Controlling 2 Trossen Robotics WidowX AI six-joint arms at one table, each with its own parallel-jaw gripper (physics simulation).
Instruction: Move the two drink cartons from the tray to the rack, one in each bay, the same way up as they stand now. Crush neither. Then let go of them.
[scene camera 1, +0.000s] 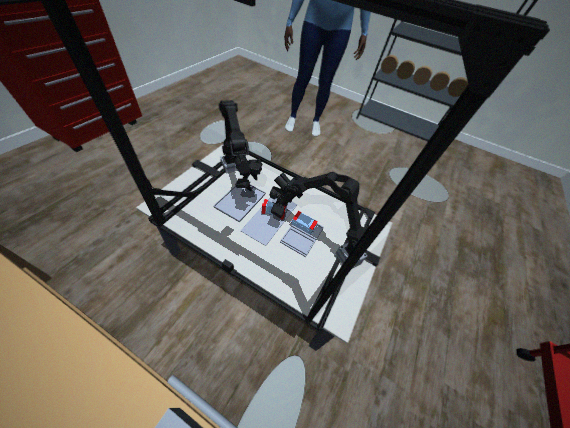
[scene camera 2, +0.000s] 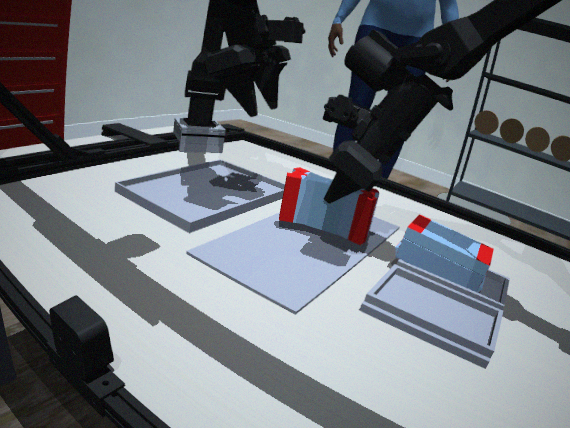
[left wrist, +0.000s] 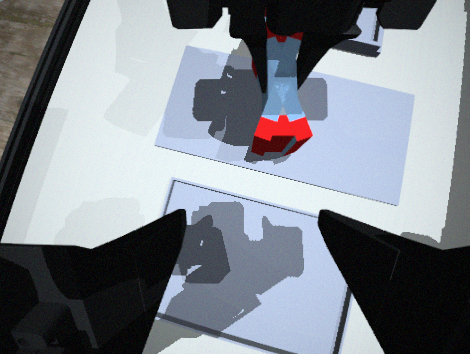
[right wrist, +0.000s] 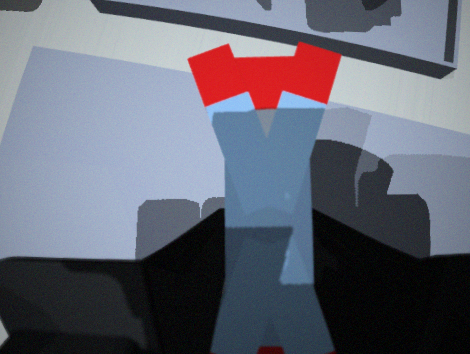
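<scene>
A blue drink carton with red ends lies lengthwise at the far edge of a flat pale mat. My right gripper comes down on it from above. Its fingers press on both long sides at the carton's middle. A second carton lies in the far bay of the grey rack; the near bay is empty. My left gripper hangs open above the empty rimmed tray.
Black rails frame the table's back and sides. A person stands behind the table. A shelf unit stands at the back right and a red drawer cabinet at the back left.
</scene>
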